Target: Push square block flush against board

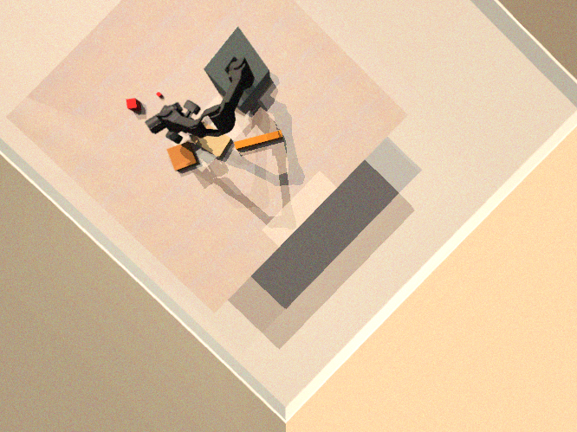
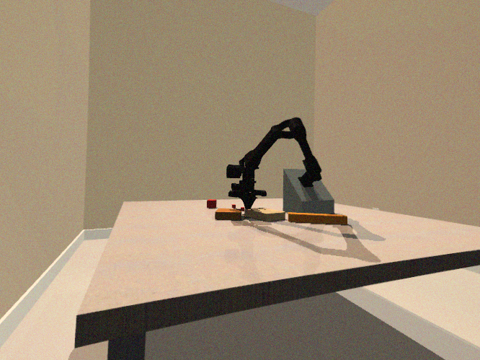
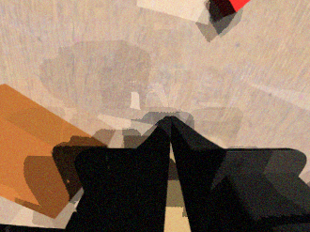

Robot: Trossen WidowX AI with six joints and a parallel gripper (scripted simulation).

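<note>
Right now my gripper tip is 11 cm to the right of the tan block, 1 cm below it and 1 cm past it. From my gripper tip the other things lie so: orange square block (13 cm ahead, 5 cm to the left, 1 cm above); then orange board (29 cm to the left, 14 cm behind, 1 cm above); then red cube (25 cm to the right, 7 cm ahead, 1 cm above).
</note>
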